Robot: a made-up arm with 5 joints.
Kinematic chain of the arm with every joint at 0, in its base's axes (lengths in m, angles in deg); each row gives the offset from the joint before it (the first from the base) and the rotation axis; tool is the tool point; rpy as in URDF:
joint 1: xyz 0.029 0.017 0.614 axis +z
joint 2: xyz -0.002 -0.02 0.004 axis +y
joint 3: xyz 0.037 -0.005 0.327 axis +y
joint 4: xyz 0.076 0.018 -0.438 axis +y
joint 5: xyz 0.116 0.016 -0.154 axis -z
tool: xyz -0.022 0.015 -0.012 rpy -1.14 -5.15 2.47
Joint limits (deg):
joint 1: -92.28..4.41
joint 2: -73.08..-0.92
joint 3: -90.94..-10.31
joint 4: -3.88..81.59
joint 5: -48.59..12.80
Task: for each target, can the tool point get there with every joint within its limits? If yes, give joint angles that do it. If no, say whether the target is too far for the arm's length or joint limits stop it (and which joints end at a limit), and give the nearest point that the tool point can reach.
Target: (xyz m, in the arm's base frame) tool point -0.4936 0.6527 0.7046
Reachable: no: joint limits stop it (at a limit: joint 2, joint 3, joint 4, joint 5) | nearest point -0.1734 0.2632 1.3734 | short by 0.838 m
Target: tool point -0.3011 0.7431 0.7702
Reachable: no: joint limits stop it (at a limit: joint 2, joint 3, joint 4, joint 5) | nearest point -0.1029 0.3072 1.3734 | short by 0.770 m
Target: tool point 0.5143 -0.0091 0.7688
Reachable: yes | joints -4.92 -18.68 -58.94 69.30 -19.86
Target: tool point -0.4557 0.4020 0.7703
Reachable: no: joint limits stop it (at a limit: joint 2, joint 3, joint 4, joint 5) | nearest point -0.2206 0.2152 1.3734 | short by 0.674 m
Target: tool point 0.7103 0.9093 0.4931
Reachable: no: too far | nearest point 0.5940 0.0892 0.6059 | short by 0.836 m
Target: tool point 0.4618 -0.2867 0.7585
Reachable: yes | joints -35.90 -19.07 -48.58 32.55 -36.96
